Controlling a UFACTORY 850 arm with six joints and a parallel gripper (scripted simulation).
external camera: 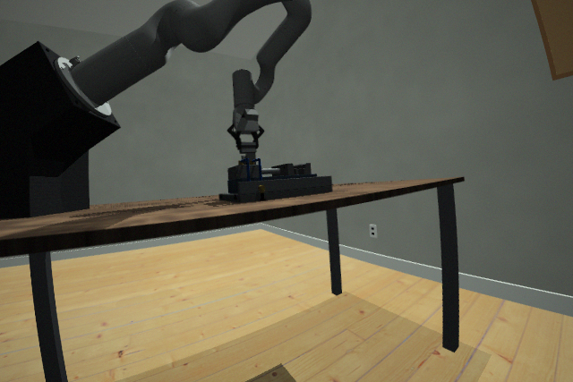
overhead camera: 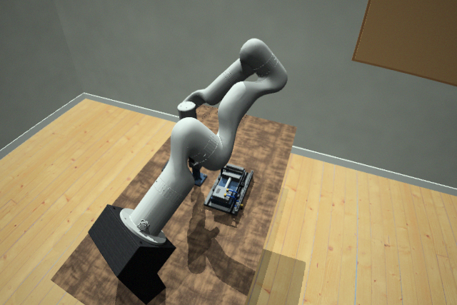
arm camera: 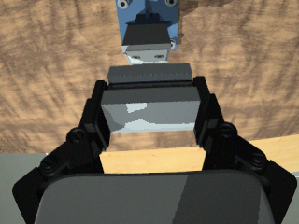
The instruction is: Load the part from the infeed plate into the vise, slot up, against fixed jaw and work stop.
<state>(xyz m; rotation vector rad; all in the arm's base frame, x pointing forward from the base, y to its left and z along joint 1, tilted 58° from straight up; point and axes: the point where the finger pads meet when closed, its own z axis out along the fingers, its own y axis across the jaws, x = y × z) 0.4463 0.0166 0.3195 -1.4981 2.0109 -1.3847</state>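
My gripper is now 1 cm to the left of the part and 1 cm above it. From my hand the other things lie so: cylinder rod 17 cm to the right, 12 cm below, 12 cm behind; work stop 17 cm to the right, 11 cm below, 2 cm behind; V-block post 14 cm below.
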